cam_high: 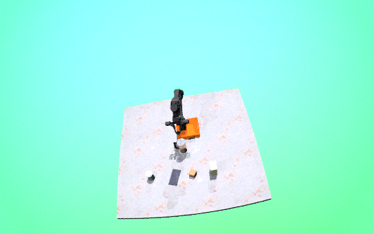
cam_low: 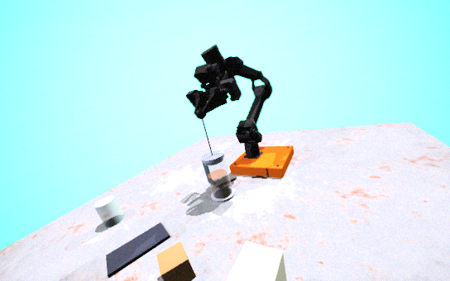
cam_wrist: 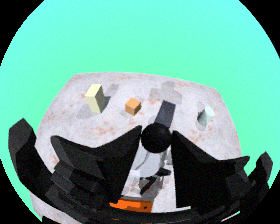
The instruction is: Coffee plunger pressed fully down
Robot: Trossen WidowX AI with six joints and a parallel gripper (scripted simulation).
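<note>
Now: the coffee press 140 mm below my gripper tip, 20 mm to the right of it and 10 mm behind it. The rest, counted from my gripper tip: dark flat slab 270 mm below, 260 mm ahead, 80 mm to the right; white block 250 mm to the left, 230 mm ahead, 220 mm below.
</note>
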